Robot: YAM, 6 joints.
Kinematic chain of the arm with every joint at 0, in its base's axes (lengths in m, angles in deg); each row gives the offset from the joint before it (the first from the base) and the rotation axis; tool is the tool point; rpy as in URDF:
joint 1: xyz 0 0 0.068 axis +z
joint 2: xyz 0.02 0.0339 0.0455 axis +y
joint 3: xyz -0.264 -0.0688 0 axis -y
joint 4: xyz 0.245 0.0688 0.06 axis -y
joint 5: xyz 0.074 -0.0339 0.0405 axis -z
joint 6: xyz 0.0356 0 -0.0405 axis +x
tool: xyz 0 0 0 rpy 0 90 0
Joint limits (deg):
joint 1: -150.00..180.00
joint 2: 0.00..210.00
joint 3: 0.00..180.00
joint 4: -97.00..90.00
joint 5: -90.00..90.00
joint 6: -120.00..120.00
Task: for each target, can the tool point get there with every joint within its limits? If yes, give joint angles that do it. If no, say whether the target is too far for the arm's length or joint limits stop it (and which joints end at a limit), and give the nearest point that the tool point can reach.
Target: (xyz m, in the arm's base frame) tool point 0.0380 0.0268 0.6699
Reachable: yes | joints 80.15 72.28 120.01 60.32 67.56 -35.83
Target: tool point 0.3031 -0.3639 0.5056
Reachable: yes | joints -53.76 131.02 158.82 -12.03 -55.41 38.84
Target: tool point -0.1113 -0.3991 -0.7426
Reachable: no: too far | nearest point -0.0885 -0.3172 -0.3712 | short by 0.381 m
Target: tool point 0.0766 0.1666 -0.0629
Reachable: yes | joints 59.29 146.81 47.34 -38.64 -32.63 90.63
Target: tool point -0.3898 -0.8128 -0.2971
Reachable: no: too far | nearest point -0.2540 -0.5296 -0.1508 | short by 0.347 m
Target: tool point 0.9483 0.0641 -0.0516
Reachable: no: too far | nearest point 0.6348 0.0429 0.0042 | short by 0.319 m
